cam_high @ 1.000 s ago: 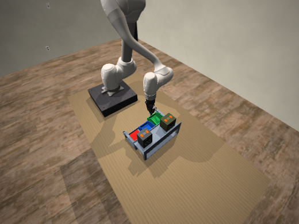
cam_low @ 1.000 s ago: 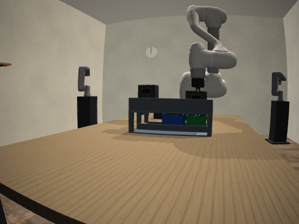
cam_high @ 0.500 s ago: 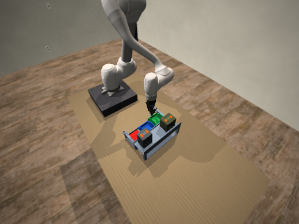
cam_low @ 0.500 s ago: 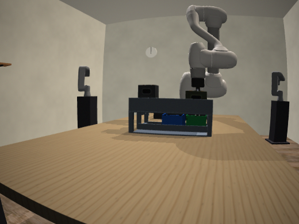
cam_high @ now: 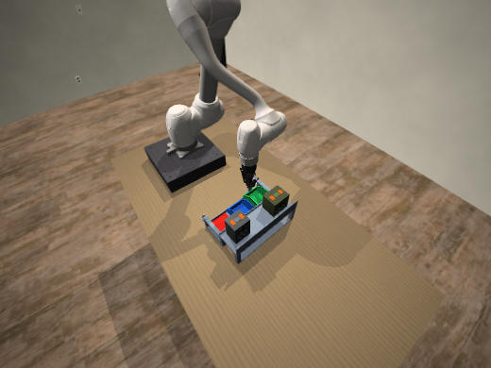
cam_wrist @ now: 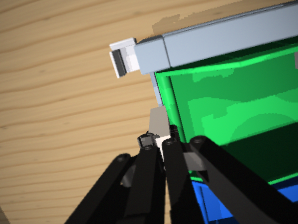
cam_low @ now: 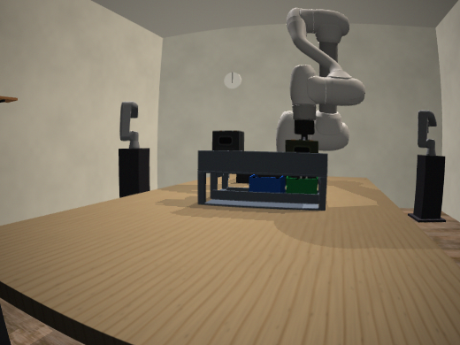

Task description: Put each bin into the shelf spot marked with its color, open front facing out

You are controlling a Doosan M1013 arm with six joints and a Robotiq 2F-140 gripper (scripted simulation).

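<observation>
Right now the green bin is 9 cm ahead of my hand and 1 cm below it. The rest, counted from my hand: blue bin (9 cm ahead, 12 cm to the right, 2 cm below); then olive box (19 cm ahead, 1 cm to the right, 9 cm above); then black box (18 cm ahead, 24 cm to the right, 10 cm above).
</observation>
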